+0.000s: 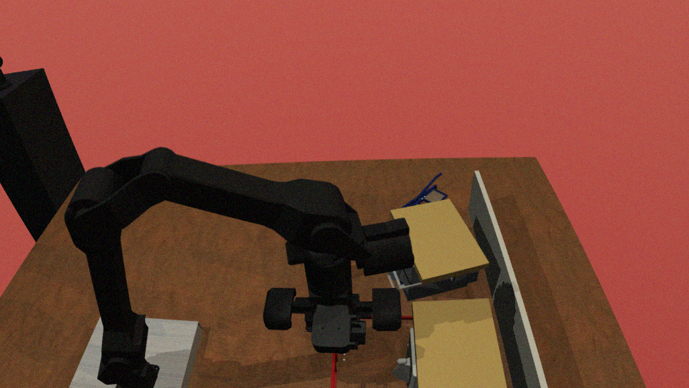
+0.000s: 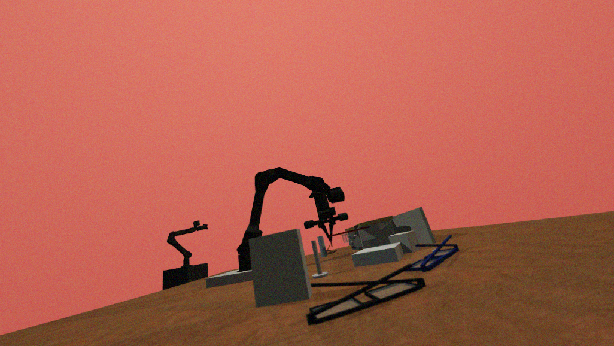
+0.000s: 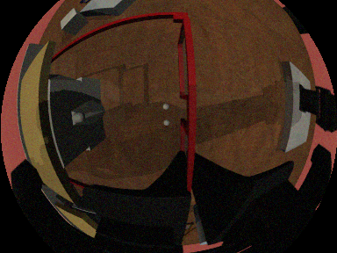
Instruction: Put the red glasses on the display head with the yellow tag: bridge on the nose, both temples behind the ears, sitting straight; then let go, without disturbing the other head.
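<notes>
Now: gripper tip 15 cm short of the display head, 3 cm to the left of it and 1 cm above it. Round my gripper tip: white wall 28 cm ahead, 9 cm to the left, 1 cm below; then pale blue cylinder 6 cm behind, 17 cm to the left, 2 cm below.
</notes>
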